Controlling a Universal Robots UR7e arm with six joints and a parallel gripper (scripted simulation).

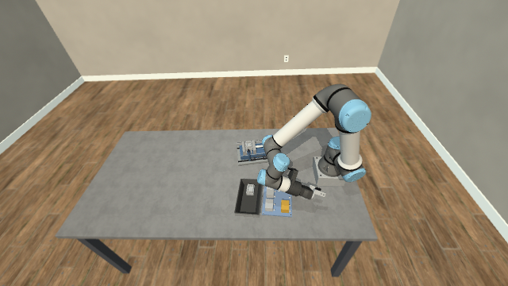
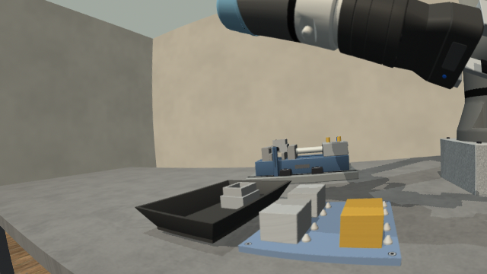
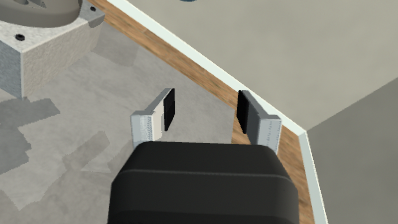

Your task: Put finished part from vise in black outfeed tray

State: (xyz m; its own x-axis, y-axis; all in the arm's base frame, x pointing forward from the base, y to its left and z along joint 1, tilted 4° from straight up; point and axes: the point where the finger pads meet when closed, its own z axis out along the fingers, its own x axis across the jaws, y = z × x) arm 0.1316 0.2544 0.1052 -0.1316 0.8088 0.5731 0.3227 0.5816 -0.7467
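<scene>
The screw rod lies 450 mm to the right of my hand, 310 mm ahead of it and 110 mm below it. The rest, counted from my hand: grey cylinder body (470 mm to the right, 240 mm ahead, 110 mm below); blue fixture plate (210 mm ahead, 190 mm below, 60 mm to the right); orange block (170 mm ahead, 160 mm below, 10 mm to the right).
</scene>
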